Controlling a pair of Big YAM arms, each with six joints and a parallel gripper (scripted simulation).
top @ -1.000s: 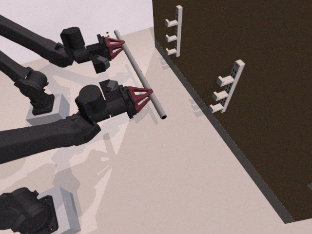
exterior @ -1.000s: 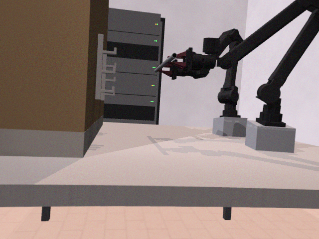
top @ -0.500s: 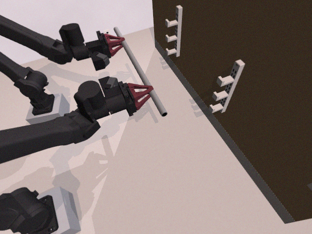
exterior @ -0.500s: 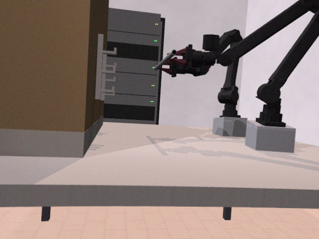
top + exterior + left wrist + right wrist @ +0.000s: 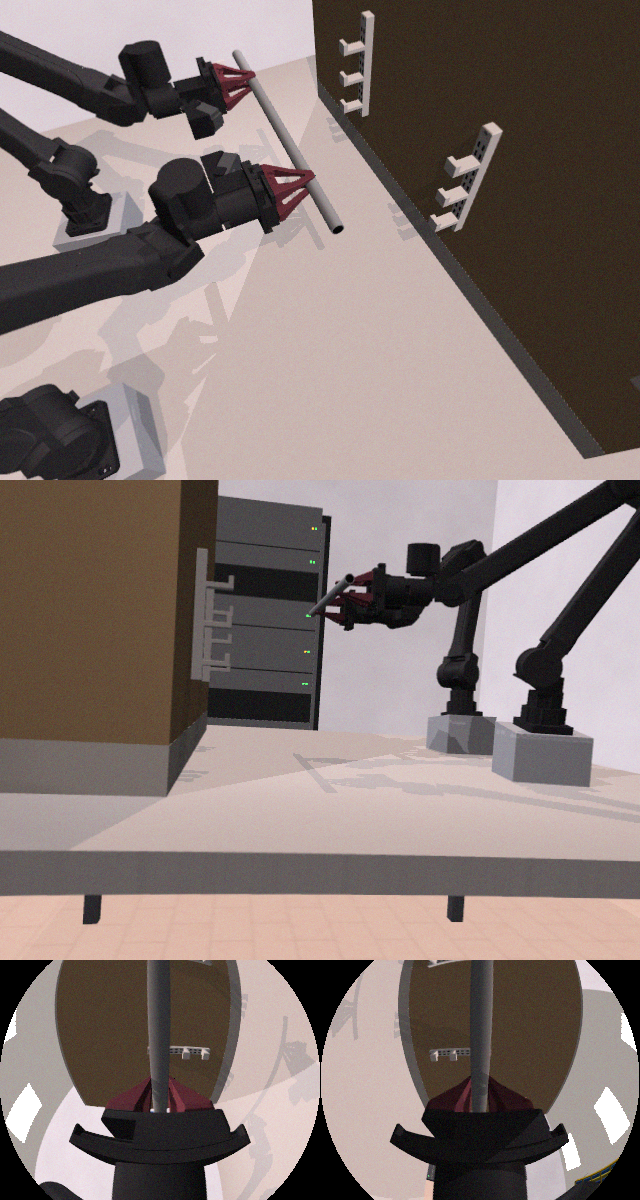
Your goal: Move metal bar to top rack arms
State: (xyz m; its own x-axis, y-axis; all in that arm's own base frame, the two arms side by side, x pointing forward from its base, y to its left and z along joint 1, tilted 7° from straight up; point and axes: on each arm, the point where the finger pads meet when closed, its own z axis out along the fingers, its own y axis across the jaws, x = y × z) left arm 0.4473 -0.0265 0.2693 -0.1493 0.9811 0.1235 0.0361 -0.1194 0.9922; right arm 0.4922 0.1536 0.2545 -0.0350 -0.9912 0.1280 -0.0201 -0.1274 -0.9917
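Now: the grey metal bar 1 cm behind my right hand and 15 cm to the left of it. Round my right hand: brown wall: 43 cm ahead, 14 cm to the left, 7 cm above.
Right now the grey metal bar is 150 mm to the right of my left hand and 10 mm ahead of it. Also, from my left hand: brown wall 460 mm ahead, 160 mm to the right, 70 mm above.
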